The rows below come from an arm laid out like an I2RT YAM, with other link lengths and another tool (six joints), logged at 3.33 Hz.
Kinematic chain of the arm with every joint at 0, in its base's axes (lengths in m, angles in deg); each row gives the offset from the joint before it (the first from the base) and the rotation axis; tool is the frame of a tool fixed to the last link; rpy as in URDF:
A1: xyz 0 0 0.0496 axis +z
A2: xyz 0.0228 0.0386 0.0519 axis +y
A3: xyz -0.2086 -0.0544 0 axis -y
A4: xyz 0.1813 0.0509 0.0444 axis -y
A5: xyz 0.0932 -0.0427 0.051 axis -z
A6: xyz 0.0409 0 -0.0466 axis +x
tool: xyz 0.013 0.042 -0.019 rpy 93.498 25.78 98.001
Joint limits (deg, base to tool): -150..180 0..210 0..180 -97..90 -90..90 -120..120
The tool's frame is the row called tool.
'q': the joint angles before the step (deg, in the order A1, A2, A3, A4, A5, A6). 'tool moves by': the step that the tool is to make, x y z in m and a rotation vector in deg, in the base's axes. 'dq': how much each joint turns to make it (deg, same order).
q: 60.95, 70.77, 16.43, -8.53, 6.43, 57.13
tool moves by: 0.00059, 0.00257, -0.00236, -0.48, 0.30, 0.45
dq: 0.13, 2.12, 0.54, 1.05, -0.17, -0.27
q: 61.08, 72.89, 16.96, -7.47, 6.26, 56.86
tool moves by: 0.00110, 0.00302, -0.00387, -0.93, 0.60, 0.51
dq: 0.01, 3.02, 0.86, 1.10, -0.29, -0.42
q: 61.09, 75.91, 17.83, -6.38, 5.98, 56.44
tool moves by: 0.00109, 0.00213, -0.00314, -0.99, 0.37, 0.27
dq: -0.01, 2.27, 0.84, 0.42, 0.02, -0.32
